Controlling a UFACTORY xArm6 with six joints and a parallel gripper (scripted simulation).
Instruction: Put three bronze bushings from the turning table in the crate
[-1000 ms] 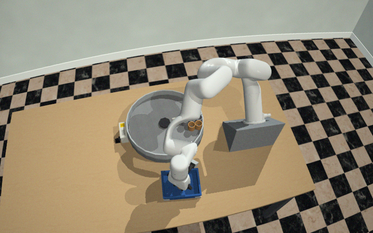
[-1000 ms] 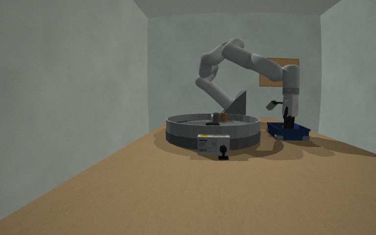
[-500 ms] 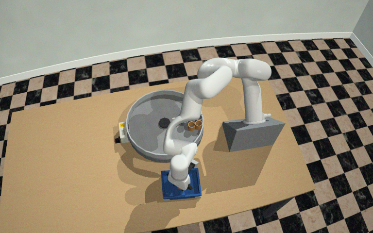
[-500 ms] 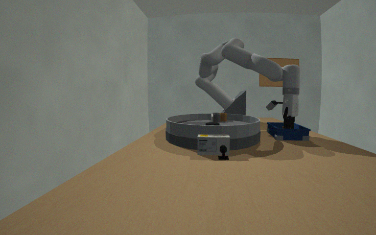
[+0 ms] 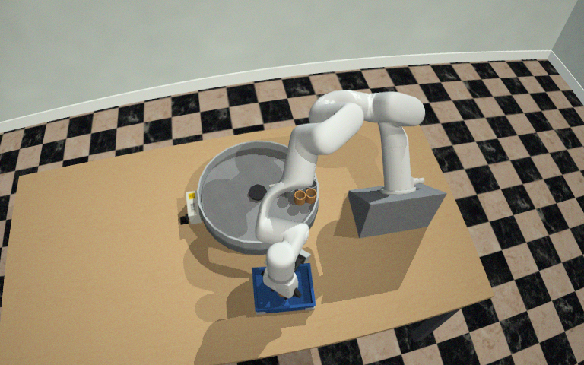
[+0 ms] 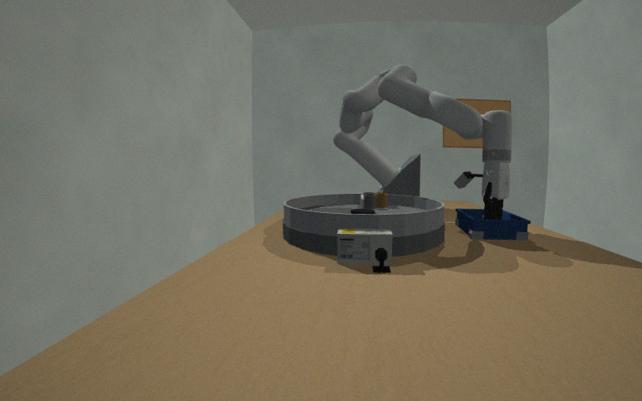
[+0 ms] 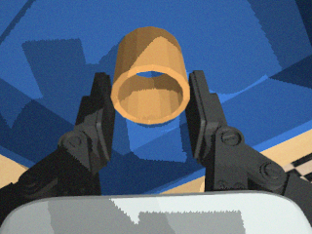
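Now: hand 1 cm past the blue crate, 1 cm to the left of it and 2 cm above it. Also, from my hand: grey turning table 4 cm ahead, 36 cm to the right, 1 cm above.
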